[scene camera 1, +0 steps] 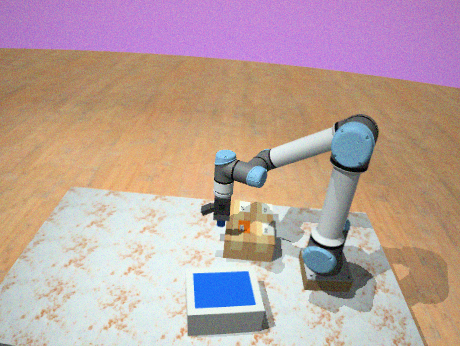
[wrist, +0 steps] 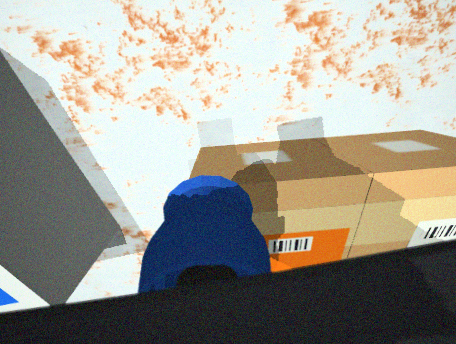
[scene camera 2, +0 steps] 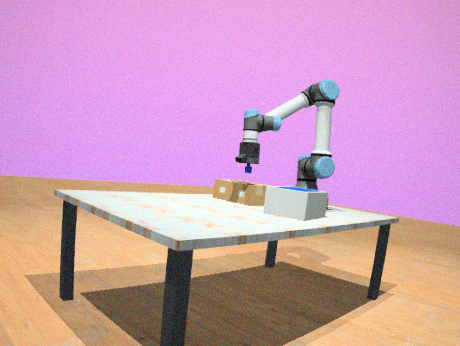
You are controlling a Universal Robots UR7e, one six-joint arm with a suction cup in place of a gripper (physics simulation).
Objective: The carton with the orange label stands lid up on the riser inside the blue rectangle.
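Places are measured from the arm's base along level axes (x ahead, y left, z up), in millimetres.
Pixels of known places: hand, tool point: point(scene camera 1: 220, 224) point(wrist: 208, 215) point(scene camera 2: 248, 173).
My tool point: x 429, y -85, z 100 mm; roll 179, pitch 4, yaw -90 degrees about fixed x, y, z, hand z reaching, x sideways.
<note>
Behind a point stands the place of what it marks.
The carton with the orange label point(scene camera 1: 244, 226) {y -152, x 327, z 42 mm} point(scene camera 2: 242, 194) {y -124, x 407, z -13 mm} point(wrist: 315, 192) {y -158, x 393, z 42 mm} stands on the table, lid up, in a block of cartons. In scene camera 1 it is the front left one. The riser point(scene camera 1: 225, 321) {y 307, x 392, z 13 mm} point(scene camera 2: 295, 204) {y 276, x 523, z 0 mm} point(wrist: 55, 215) {y 102, x 373, z 1 mm} is a white-grey box in front of the block, with a blue rectangle point(scene camera 1: 223, 289) {y 211, x 405, z 59 mm} point(scene camera 2: 300, 189) {y 222, x 414, z 59 mm} point(wrist: 6, 296) {y 125, x 328, z 59 mm} on its top. My gripper point(scene camera 1: 221, 223) point(scene camera 2: 248, 170) point(wrist: 207, 186), a blue suction cup, points down and hangs in the air above the block's level, near the orange-labelled carton's left side. It is open and carries no carton.
Other cartons with white labels point(scene camera 1: 265, 230) point(wrist: 425, 175) stand against the orange-labelled one, at its right and behind it. The arm's base point(scene camera 1: 327, 284) {y 94, x -3, z -21 mm} stands on the table to the right of the block. The table edge point(scene camera 2: 280, 235) {y 443, x 845, z -74 mm} runs in front of the riser.
</note>
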